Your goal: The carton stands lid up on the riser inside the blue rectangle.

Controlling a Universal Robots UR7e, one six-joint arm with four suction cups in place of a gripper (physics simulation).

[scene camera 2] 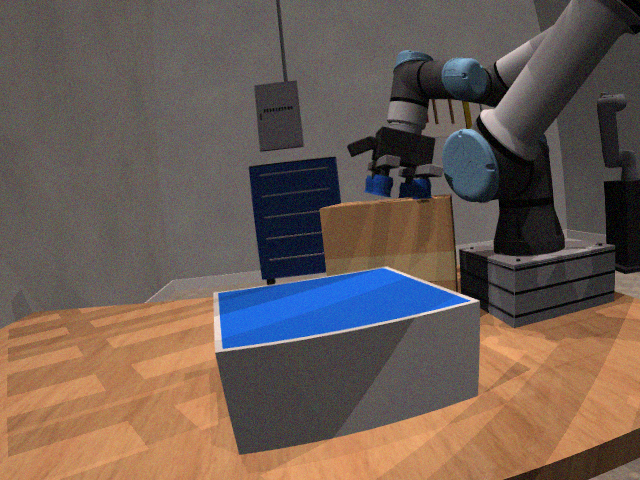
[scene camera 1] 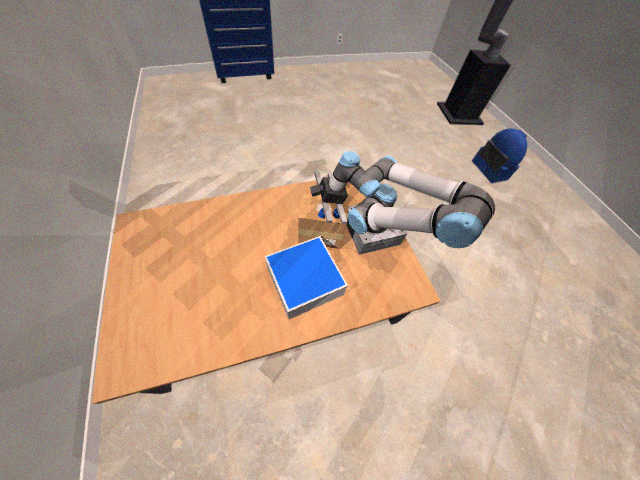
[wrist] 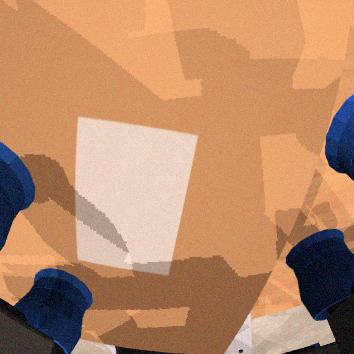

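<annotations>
Brown cardboard carton: visible in scene camera 2, in scene camera 1, in the wrist view (170, 154). Same spot on the carton: (scene camera 1: 310, 225) and (scene camera 2: 355, 234).
</annotations>
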